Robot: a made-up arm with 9 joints. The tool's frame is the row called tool.
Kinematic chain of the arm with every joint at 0, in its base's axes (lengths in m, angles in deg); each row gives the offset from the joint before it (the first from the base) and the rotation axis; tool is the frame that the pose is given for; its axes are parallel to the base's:
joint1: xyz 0 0 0.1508 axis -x
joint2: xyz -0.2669 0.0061 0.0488 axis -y
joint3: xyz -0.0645 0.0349 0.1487 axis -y
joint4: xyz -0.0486 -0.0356 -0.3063 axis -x
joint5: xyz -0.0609 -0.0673 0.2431 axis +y
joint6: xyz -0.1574 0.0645 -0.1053 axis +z
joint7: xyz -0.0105 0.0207 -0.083 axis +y
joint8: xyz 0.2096 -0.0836 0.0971 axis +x
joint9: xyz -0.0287 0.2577 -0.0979 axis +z
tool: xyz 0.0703 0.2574 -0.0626
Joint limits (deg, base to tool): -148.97..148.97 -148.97..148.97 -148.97..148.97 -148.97..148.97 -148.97..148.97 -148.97..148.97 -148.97..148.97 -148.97..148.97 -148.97..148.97
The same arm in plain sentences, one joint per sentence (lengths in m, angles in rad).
The arm has nine revolute joints in a row. What follows holds with every joint at zero, and every direction is one of the base frame's.
The first joint is mounted 0.1508 m along +z from the base frame's origin and rotates about -x, from -2.6 to 2.6 rad.
The second joint is mounted 0.2669 m along -x and 0.0061 m along +y and 0.0488 m along +z from the first joint and rotates about -y, from -2.6 to 2.6 rad.
The third joint is mounted 0.0645 m along -x and 0.0349 m along +y and 0.1487 m along +z from the second joint and rotates about -y, from -2.6 to 2.6 rad.
The fourth joint is mounted 0.0486 m along -x and 0.0356 m along -y and 0.3063 m along -z from the third joint and rotates about -x, from -2.6 to 2.6 rad.
The fifth joint is mounted 0.0609 m along -x and 0.0673 m along -y and 0.2431 m along +z from the fourth joint and rotates about +y, from -2.6 to 2.6 rad.
The sixth joint is mounted 0.1574 m along -x and 0.0645 m along +y and 0.1053 m along -z from the fifth joint and rotates about +z, from -2.6 to 2.6 rad.
The seventh joint is mounted 0.0105 m along -x and 0.0207 m along +y and 0.083 m along -z from the sixth joint and rotates about +y, from -2.6 to 2.6 rad.
The eighth joint is mounted 0.2096 m along +x and 0.0836 m along -y and 0.0971 m along +z from the seventh joint and rotates about +x, from -2.6 to 2.6 rad.
The ninth joint is mounted 0.0287 m along -x and 0.2577 m along +y and 0.0979 m along -z from the eighth joint and rotates about +z, from -2.6 to 2.6 rad.
The tool frame, which is the frame that the pose is given for, is mounted 0.0703 m along +x and 0.2574 m along +y and 0.0626 m along -z from the ninth joint; its axes are parallel to the base frame's.

